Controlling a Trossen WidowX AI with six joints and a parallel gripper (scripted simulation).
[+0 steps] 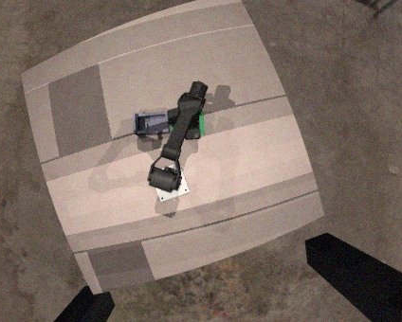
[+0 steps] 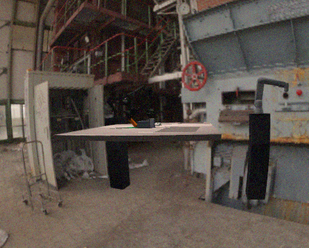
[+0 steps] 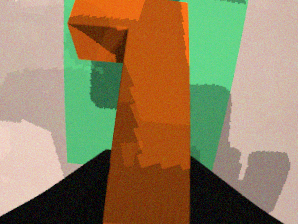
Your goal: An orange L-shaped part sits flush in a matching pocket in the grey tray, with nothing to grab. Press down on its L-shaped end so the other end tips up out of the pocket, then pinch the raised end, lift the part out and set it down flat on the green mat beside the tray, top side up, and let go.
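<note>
Right now the orange L-shaped part is 40 mm to the left of my gripper tip, 30 mm below it and 10 mm behind it.
</note>
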